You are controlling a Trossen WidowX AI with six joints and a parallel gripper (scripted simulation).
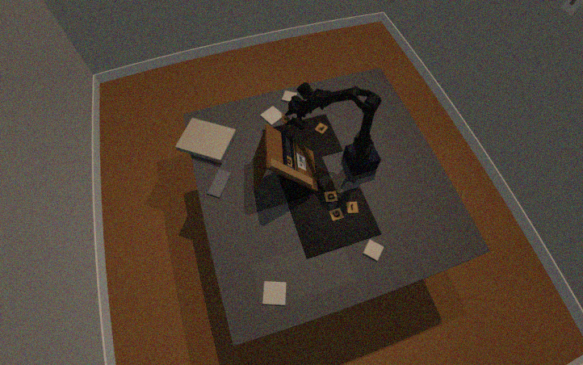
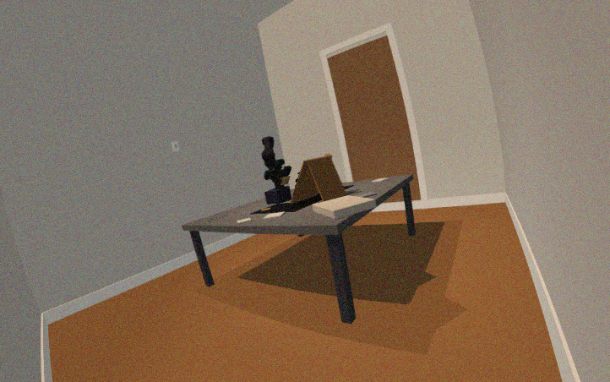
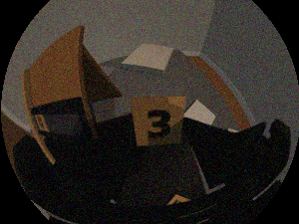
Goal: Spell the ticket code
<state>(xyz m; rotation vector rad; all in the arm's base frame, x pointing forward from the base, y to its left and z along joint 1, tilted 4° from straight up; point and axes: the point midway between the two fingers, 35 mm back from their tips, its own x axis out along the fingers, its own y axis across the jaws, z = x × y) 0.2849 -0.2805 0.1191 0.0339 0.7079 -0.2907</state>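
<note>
My gripper tip is 22 cm to the right of the white ticket and 8 cm above it. The rest, counted from my gripper tip: black mat: 29 cm to the left, 17 cm below, 11 cm behind; then letter tile: 21 cm behind, 17 cm below; then flat white box: 42 cm ahead, 15 cm below, 13 cm to the right.
</note>
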